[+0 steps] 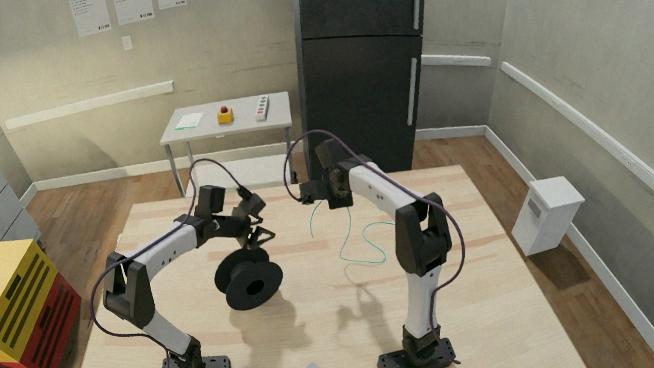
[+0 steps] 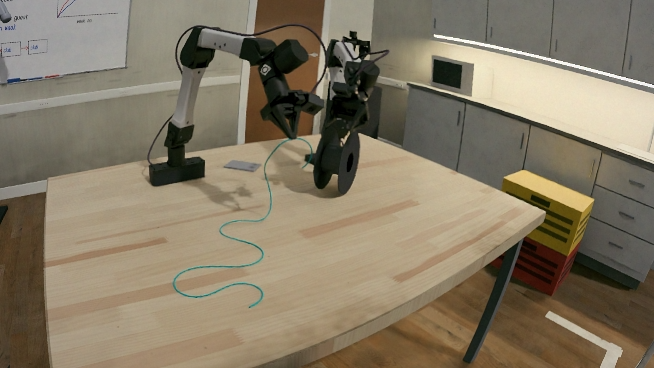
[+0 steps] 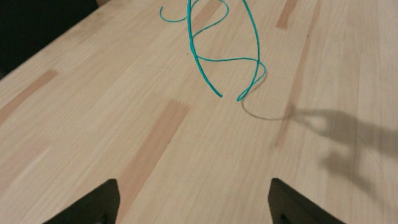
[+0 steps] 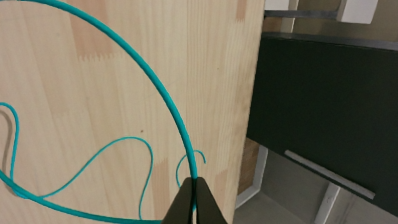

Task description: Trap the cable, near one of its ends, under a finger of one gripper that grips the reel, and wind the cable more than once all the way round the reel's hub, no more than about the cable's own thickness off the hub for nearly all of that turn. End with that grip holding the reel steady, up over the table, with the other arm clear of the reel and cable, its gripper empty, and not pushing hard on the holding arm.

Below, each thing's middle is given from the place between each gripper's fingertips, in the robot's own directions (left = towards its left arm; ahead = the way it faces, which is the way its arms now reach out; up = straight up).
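Scene:
I find the black reel (image 1: 249, 288) 8 cm behind my left hand (image 1: 269, 228), 7 cm to the left of it and 12 cm below it.
My right hand (image 2: 293, 139) is 19 cm past the black reel, 26 cm to the right of it and 14 cm above it.

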